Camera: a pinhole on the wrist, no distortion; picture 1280 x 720 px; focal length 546.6 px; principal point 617.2 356.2 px. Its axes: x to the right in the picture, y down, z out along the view. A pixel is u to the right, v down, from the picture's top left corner.
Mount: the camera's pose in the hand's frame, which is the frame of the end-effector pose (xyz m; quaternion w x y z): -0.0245 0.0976 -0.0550 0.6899 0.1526 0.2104 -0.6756
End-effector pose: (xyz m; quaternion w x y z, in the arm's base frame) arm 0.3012 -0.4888 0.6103 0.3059 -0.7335 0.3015 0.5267
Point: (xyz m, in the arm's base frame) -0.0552 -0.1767 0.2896
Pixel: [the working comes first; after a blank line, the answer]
In the camera's frame: -0.3089 0.1570 0.5143

288.8 523.1
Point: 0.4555 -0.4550 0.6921
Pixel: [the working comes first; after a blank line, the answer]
In the camera's frame: 0.2304 -0.0249 0.0943

outside the picture
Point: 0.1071 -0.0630 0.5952
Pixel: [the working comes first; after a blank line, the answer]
In the camera's frame: -0.0605 -0.1086 0.5335

555.2 244.9
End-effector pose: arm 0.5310 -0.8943 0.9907 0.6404 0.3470 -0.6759 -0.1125
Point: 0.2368 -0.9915 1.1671
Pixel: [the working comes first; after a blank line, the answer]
In the camera's frame: -0.1937 0.1810 0.2902

252.3 697.2
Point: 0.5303 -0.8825 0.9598
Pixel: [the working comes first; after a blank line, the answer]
In the camera's frame: 0.0647 -0.0156 0.1017

965.0 272.2
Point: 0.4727 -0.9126 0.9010
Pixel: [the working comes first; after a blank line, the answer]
In the camera's frame: 0.0623 -0.0538 0.1806

805.7 193.4
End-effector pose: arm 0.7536 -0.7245 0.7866 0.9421 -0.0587 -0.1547 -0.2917
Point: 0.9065 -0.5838 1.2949
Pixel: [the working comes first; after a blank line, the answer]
In the camera's frame: -0.3429 0.1992 0.4265

177.7 611.5
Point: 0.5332 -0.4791 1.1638
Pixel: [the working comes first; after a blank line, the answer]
In the camera's frame: -0.2320 -0.1942 0.4486

334.5 119.6
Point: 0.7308 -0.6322 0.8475
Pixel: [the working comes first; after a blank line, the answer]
In the camera's frame: -0.0369 -0.0340 0.1343

467.1 217.8
